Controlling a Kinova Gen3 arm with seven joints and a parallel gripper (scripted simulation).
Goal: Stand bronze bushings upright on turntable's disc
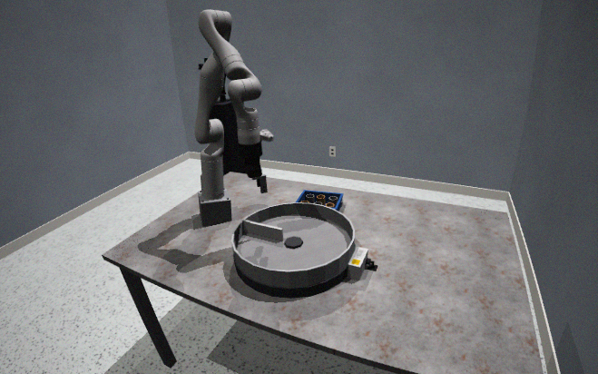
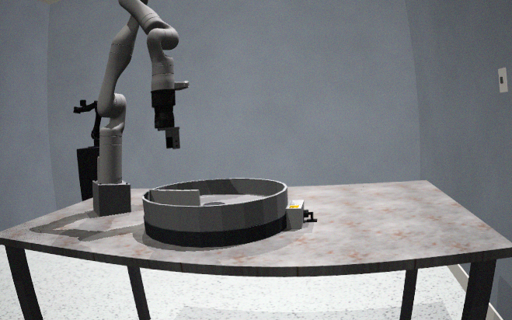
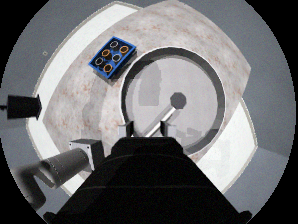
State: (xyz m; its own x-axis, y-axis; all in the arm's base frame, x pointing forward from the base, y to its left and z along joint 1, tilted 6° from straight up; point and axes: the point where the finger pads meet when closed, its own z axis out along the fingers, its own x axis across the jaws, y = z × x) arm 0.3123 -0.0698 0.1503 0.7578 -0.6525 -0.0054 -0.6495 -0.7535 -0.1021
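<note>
Now: hand 32 cm to the right of the blue crate, 22 cm above it and 6 cm short of it. Round my hand: grey turntable disc (19 cm below, 13 cm ahead, 3 cm to the right).
</note>
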